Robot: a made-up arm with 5 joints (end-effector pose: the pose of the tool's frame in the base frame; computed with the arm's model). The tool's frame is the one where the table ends.
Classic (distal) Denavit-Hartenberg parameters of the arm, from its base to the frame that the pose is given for. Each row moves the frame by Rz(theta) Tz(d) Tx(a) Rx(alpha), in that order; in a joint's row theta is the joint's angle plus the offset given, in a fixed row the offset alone. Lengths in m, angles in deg.
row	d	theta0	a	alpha
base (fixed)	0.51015	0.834	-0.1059	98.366
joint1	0.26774	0	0.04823	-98.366
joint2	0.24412	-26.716	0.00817	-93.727
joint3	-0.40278	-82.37	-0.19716	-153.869
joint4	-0.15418	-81.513	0.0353	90
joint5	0	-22.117	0.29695	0
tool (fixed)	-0.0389	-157.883	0	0
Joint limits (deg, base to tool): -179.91..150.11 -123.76..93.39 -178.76..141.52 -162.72..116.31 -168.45..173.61
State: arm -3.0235 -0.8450 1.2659 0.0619 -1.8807
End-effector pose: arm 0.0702 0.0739 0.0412 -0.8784 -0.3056 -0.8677
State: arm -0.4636 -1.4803 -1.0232 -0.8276 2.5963
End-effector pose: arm -0.4301 -0.1472 0.8506 2.1686 -1.1164 -0.8906
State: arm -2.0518 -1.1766 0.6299 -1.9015 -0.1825
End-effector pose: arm -0.1311 0.1577 0.6170 -1.2479 0.8334 -0.4373
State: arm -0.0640 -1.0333 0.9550 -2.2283 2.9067
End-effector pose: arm -0.4074 -0.3359 0.6278 -0.1376 -0.2787 1.6341
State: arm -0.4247 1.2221 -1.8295 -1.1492 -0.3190
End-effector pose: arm 0.3162 0.0305 0.6048 -1.5789 2.1903 -0.1327
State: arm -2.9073 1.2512 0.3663 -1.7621 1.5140
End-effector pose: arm -0.4332 -0.6945 0.3427 2.2522 0.4242 0.3766
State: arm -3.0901 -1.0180 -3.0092 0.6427 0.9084
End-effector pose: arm 0.1893 -0.0665 0.2642 -1.4039 2.4158 1.2301
